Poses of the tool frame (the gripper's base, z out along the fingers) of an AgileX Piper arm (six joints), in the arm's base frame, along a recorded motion.
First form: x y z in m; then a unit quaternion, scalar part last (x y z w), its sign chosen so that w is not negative.
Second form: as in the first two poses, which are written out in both.
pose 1, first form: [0.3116 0.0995 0.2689 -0.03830 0.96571 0.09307 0.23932]
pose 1, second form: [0.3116 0.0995 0.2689 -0.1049 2.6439 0.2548]
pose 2, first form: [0.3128 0.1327 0.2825 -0.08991 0.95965 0.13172 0.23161]
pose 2, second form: [0.3128 0.1327 0.2825 -0.2472 2.6380 0.3621]
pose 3, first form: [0.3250 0.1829 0.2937 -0.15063 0.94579 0.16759 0.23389]
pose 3, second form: [0.3250 0.1829 0.2937 -0.4136 2.5968 0.4601]
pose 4, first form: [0.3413 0.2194 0.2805 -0.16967 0.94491 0.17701 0.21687]
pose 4, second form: [0.3413 0.2194 0.2805 -0.4700 2.6177 0.4904]
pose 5, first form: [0.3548 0.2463 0.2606 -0.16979 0.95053 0.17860 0.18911]
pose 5, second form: [0.3548 0.2463 0.2606 -0.4774 2.6727 0.5022]
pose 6, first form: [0.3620 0.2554 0.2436 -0.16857 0.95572 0.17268 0.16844]
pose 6, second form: [0.3620 0.2554 0.2436 -0.4794 2.7178 0.4911]
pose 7, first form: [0.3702 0.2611 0.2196 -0.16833 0.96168 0.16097 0.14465]
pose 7, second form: [0.3702 0.2611 0.2196 -0.4851 2.7712 0.4638]
